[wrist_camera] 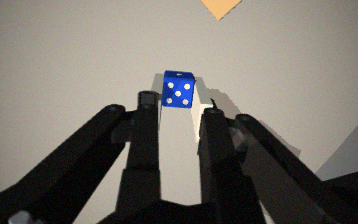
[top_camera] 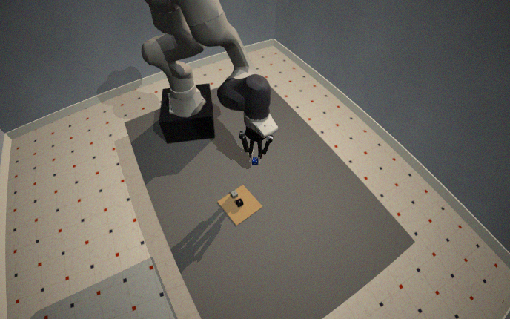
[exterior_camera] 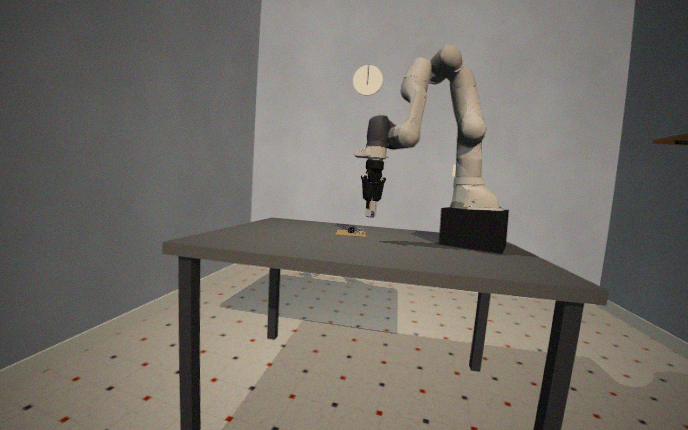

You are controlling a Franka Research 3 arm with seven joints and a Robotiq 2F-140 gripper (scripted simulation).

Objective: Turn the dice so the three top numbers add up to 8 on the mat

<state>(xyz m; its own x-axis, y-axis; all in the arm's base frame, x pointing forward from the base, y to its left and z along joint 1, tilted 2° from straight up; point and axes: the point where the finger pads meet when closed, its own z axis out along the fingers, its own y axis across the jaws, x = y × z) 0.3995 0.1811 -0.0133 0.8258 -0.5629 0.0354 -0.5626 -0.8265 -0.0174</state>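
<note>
The white die is 6 cm ahead of my hand, 13 cm to the right of it and 12 cm below it. Round my hand: blue die: 2 cm below; then black die: 11 cm ahead, 12 cm to the right, 12 cm below; then tan mat: 11 cm ahead, 12 cm to the right, 13 cm below.
</note>
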